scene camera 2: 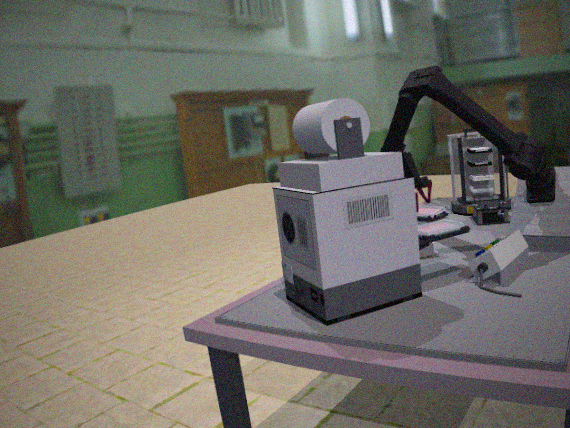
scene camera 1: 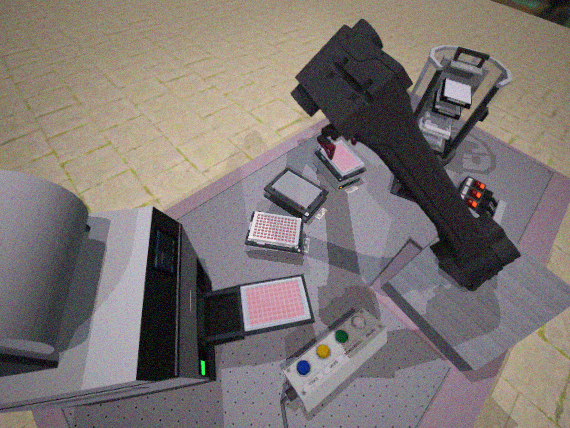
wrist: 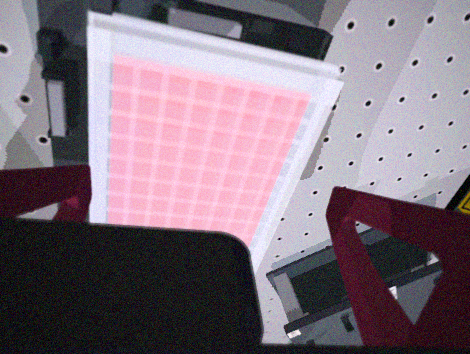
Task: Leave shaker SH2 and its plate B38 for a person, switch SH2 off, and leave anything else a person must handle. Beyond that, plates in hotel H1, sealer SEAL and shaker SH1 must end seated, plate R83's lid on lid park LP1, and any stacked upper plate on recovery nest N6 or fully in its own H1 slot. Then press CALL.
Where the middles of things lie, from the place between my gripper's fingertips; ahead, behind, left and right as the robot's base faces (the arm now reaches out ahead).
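Labels:
The plate hotel (scene camera 1: pixel 488 76) is 90 mm above my hand, 360 mm to the right of it and 120 mm behind it. I also see the grey lid (scene camera 1: pixel 293 187), which is 40 mm below my hand and 200 mm to the left of it. Going by their middles, the grey lid is the nearest to my hand of the things named here.

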